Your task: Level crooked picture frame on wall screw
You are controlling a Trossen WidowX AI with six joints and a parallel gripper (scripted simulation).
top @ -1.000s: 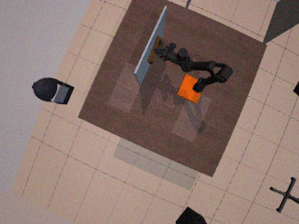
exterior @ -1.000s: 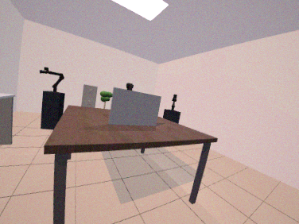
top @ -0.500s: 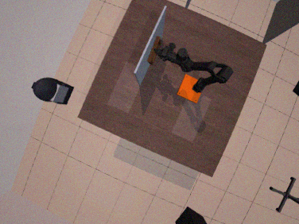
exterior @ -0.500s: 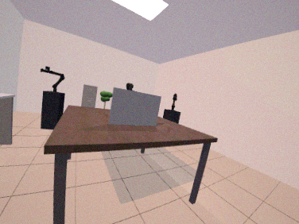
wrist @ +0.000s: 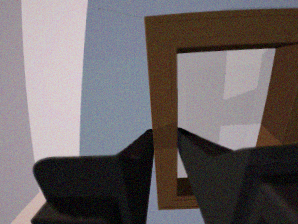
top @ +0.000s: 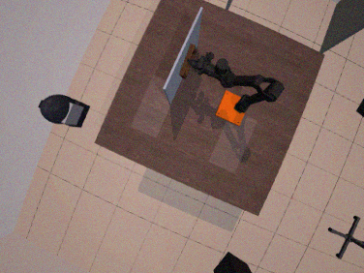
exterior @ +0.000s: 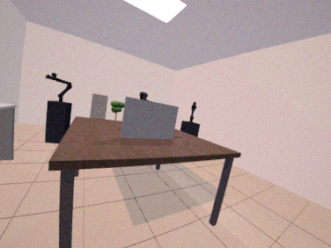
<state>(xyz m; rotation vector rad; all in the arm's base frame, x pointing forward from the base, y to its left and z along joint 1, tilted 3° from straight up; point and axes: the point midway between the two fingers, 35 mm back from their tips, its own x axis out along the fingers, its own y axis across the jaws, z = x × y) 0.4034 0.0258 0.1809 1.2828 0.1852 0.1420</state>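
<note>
The brown picture frame is 5 cm below my gripper tip, 1 cm to the right of it and 1 cm ahead of it. From my gripper tip the other things lie so: wall panel (6 cm below, 2 cm ahead, 1 cm to the right).
</note>
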